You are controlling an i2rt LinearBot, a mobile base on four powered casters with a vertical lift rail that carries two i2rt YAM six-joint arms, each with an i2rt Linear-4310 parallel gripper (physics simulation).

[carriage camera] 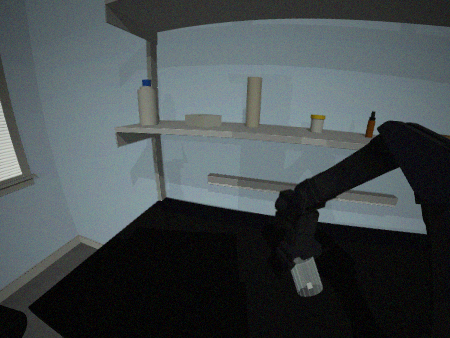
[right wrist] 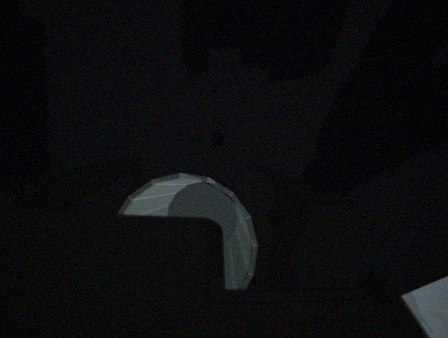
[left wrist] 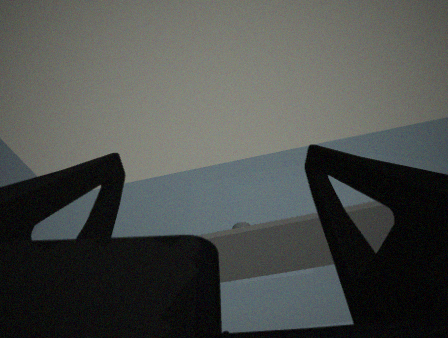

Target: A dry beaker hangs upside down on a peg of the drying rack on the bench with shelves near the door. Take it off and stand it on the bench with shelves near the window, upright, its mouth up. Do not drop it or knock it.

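Places are measured from the left arm's base along level axes (x right, y up, z back), in metres.
Pixels of known places: left gripper, fingertip midpoint: (left wrist: 214,159); right gripper, fingertip midpoint: (carriage camera: 294,268) (right wrist: 193,165).
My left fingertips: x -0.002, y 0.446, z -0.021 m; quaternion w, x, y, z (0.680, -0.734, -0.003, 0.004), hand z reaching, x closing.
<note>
Behind a point stands the place of what it marks.
The clear beaker (carriage camera: 308,280) {z -0.250, x 0.567, y 0.001 m} (right wrist: 245,240) {z -0.321, x 0.585, y 0.019 m} is below my right gripper (carriage camera: 304,260), which is shut on it, over the black bench with shelves (carriage camera: 150,280) {z -0.317, x 0.104, y -0.122 m}. It leans slightly in the carriage view. In the right wrist view its wide rim faces the camera, with a smaller grey disc inside, so its mouth looks to be up. Part of it is hidden by a dark block. I cannot tell whether its base touches the bench. The right fingers are too dark to make out. My left gripper (left wrist: 214,159) {z -0.021, x -0.002, y 0.446 m} is open and empty, away from the beaker. The drying rack does not show.
Above the bench, a shelf (carriage camera: 230,131) {z -0.486, x 0.351, y 0.335 m} holds a white bottle with a blue cap (carriage camera: 147,106) {z -0.640, x 0.026, y 0.409 m}, a low box (carriage camera: 203,120) {z -0.564, x 0.259, y 0.360 m}, a tall cylinder (carriage camera: 253,102) {z -0.612, x 0.429, y 0.424 m}, a yellow-lidded jar (carriage camera: 317,124) {z -0.557, x 0.649, y 0.364 m} and an amber bottle (carriage camera: 370,127) {z -0.535, x 0.844, y 0.371 m}. A rail (carriage camera: 250,184) {z -0.729, x 0.452, y 0.056 m} runs along the wall. A window (carriage camera: 7,145) {z -0.873, x -1.232, y 0.203 m} is at left.
</note>
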